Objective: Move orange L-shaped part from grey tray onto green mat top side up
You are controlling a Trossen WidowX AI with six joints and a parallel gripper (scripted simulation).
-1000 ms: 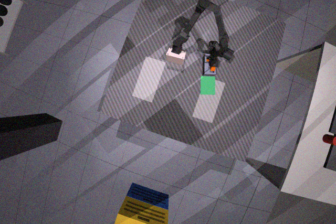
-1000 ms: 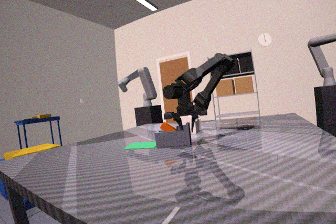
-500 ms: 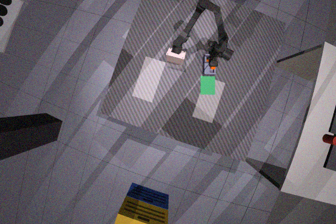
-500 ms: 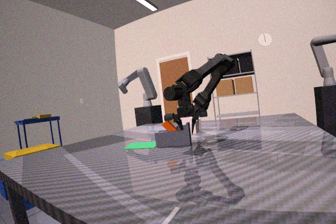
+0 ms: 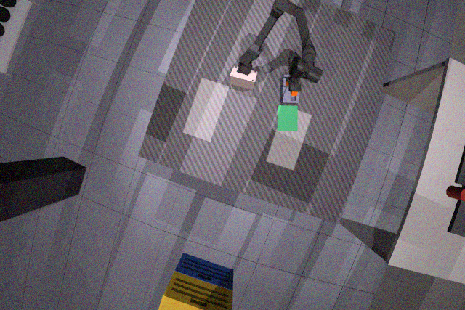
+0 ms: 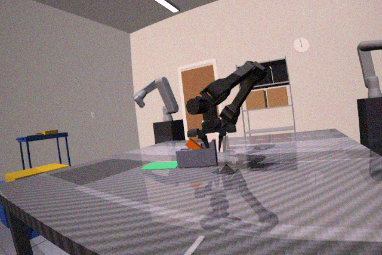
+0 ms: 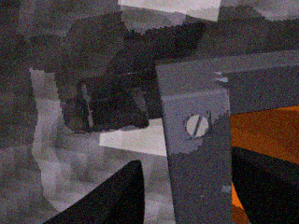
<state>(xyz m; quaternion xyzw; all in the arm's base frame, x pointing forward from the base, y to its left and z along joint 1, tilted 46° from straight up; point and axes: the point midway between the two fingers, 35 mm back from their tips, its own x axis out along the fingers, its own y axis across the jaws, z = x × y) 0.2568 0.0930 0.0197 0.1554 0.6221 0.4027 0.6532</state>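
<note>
Right now my gripper tip is 1 cm short of the orange L-shaped part and 5 cm to the left of it. Round my gripper tip: green mat 7 cm ahead, 21 cm to the right, 5 cm below.
</note>
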